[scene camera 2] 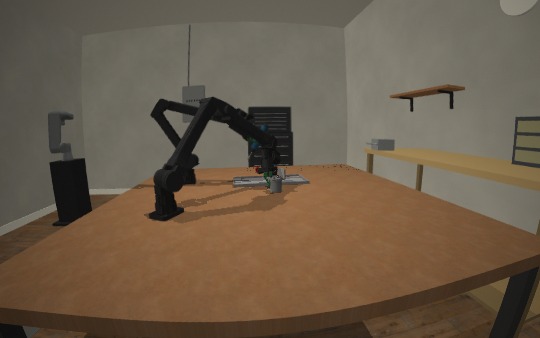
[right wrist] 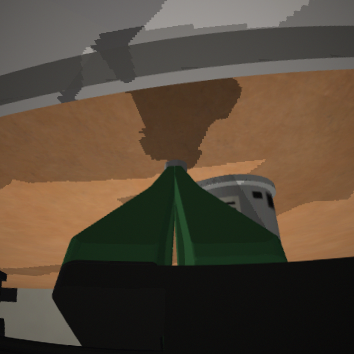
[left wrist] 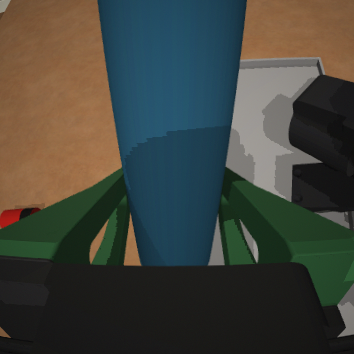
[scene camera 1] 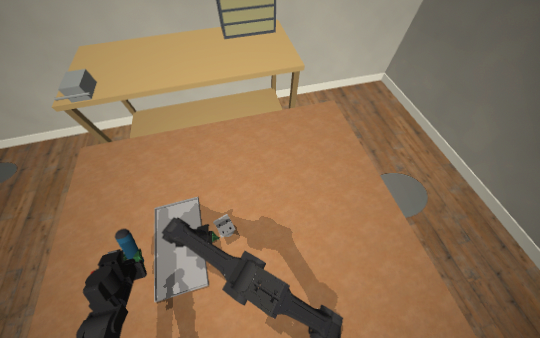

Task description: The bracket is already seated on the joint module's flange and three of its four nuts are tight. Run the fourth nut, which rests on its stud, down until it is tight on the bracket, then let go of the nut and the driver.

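Frame: origin at the left arm's base, x ahead, y left, z up, level; centimetres.
Where they show: left gripper, fingertip midpoint: [left wrist: 173, 177] [scene camera 1: 133, 251]; right gripper, fingertip midpoint: [scene camera 2: 269, 187] [right wrist: 174, 177] [scene camera 1: 218, 238]; left arm's base, link origin: [scene camera 2: 189, 182]; right arm's base, link origin: [scene camera 2: 166, 214].
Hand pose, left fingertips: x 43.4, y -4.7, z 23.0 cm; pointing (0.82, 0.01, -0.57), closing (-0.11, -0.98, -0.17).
Observation:
Things, the pixels of their top centre, and the offset from my left fingertips.
- joint module, top centre: [right wrist: 240, 317] [scene camera 2: 275, 176] dx +0.8, dy -30.8, dz -15.6 cm
- nut, top centre: [right wrist: 175, 173] dx -1.2, dy -25.5, dz -22.5 cm
- grey tray, top centre: [left wrist: 264, 192] [scene camera 1: 178, 243] [scene camera 2: 269, 178] dx +3.9, dy -8.0, dz -21.4 cm
- red object, top centre: [left wrist: 24, 216] dx +4.9, dy +24.2, dz -19.6 cm
The joint module [scene camera 1: 226, 229] [scene camera 2: 276, 185] [right wrist: 265, 212] stands upright beside the tray. A pale upright plate [scene camera 2: 283, 173], apparently the bracket, rises by it. The studs and nuts on it are too small or hidden to tell. My left gripper [scene camera 1: 134, 257] [left wrist: 173, 177] is shut on the thick blue handle of the driver [scene camera 1: 126, 244] [left wrist: 172, 100], away from the module. My right gripper [scene camera 1: 214, 237] [scene camera 2: 269, 181] [right wrist: 174, 177] is low beside the module, its fingertips together. A small grey ring, like a nut [right wrist: 176, 163], shows just past the tips, not visibly between them.
The grey tray [scene camera 1: 156, 260] [scene camera 2: 245, 185] [left wrist: 280, 62] lies under the right arm's wrist. A red object [left wrist: 19, 217] lies on the table at the left of the left wrist view. A wooden bench [scene camera 1: 185, 55] with a grey box [scene camera 1: 77, 84] stands behind the table.

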